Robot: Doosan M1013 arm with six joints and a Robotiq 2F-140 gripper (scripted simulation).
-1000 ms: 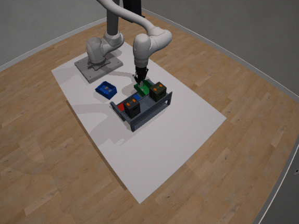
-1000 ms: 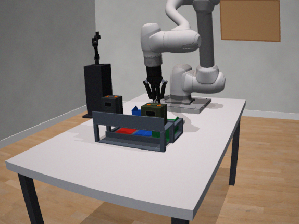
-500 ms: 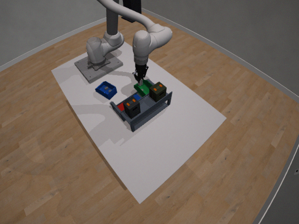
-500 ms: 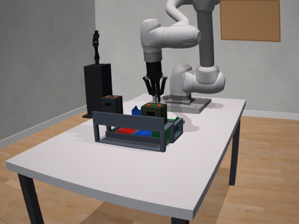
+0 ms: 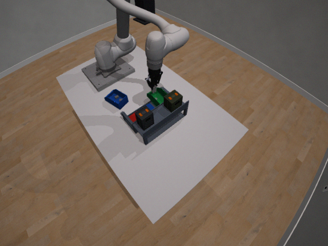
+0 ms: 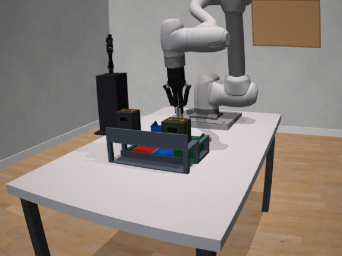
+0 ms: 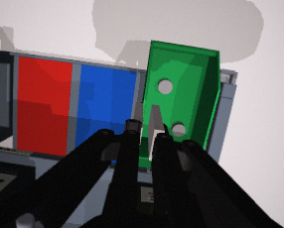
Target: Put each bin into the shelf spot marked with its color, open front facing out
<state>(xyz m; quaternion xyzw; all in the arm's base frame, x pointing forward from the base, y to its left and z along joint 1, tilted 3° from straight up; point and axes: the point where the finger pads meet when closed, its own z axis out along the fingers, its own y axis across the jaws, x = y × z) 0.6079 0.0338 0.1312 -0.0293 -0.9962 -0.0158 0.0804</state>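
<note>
Right now the green bin is 140 mm below my hand, 50 mm to the left of it and 10 mm behind it. The rest, counted from my hand: blue bin 250 mm behind, 190 mm to the right, 150 mm below; then red mark 180 mm to the right, 180 mm below, 40 mm ahead; then blue mark 180 mm below, 70 mm to the right, 40 mm ahead.
</note>
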